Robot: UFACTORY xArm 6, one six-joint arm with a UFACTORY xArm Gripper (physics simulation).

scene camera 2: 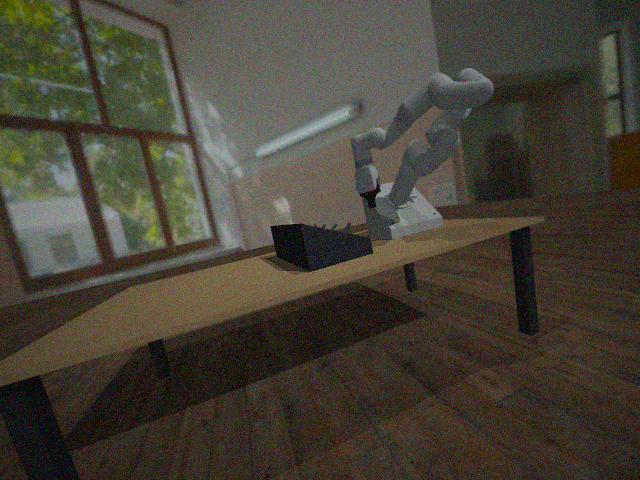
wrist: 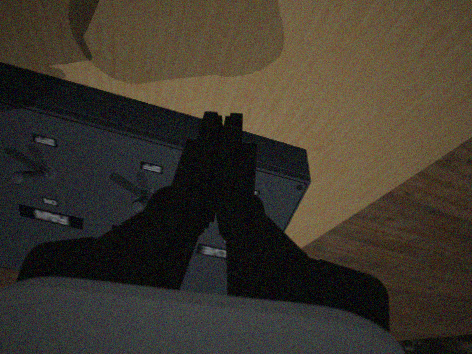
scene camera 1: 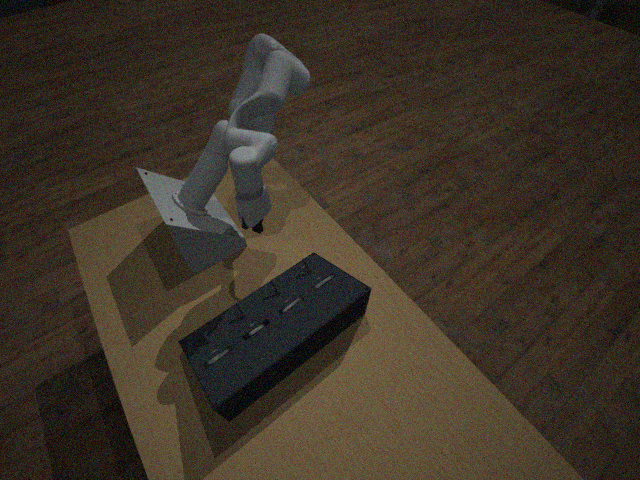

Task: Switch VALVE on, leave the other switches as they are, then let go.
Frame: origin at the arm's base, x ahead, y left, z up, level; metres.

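Seen in the pictures: gripper, fingertip midpoint: [scene camera 2: 372,207] [wrist: 225,137] [scene camera 1: 258,230]; arm's base at its link origin: [scene camera 2: 397,200] [scene camera 1: 189,204].
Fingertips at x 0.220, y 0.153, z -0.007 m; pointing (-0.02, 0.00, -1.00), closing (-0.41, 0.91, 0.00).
Note:
Offsets run from my fingertips to a thing's middle. "*": to the spot under its first point.
The dark switch box {0.084 m right, 0.273 m ahead, 0.101 m down} [scene camera 1: 289,330] [scene camera 2: 336,248] [wrist: 280,200] lies on the table with a row of levers on its sloping top. The VALVE switch {0.082 m left, 0.163 m ahead, 0.052 m down} [scene camera 1: 305,268] is at the right end of the row in scene camera 1, small and dark. Its nameplate {* 0.095 m left, 0.246 m ahead, 0.044 m down} [scene camera 1: 324,281] [wrist: 212,251] is partly covered by the fingers in the wrist view, and its lever is hidden there, so its position cannot be told. My gripper [scene camera 1: 254,227] [scene camera 2: 371,204] [wrist: 225,137] is shut and empty. It is raised above the table on the arm-base side of the box, apart from the levers.
Another lever {* 0.045 m right, 0.195 m ahead, 0.072 m down} [wrist: 139,192] stands left of the fingers in the wrist view, with one more lever {0.155 m right, 0.196 m ahead, 0.052 m down} [wrist: 32,170] farther left. The arm's pale base [scene camera 1: 206,242] [scene camera 2: 413,219] stands behind the box. The table's long edge [scene camera 1: 413,299] runs past the box's VALVE end.

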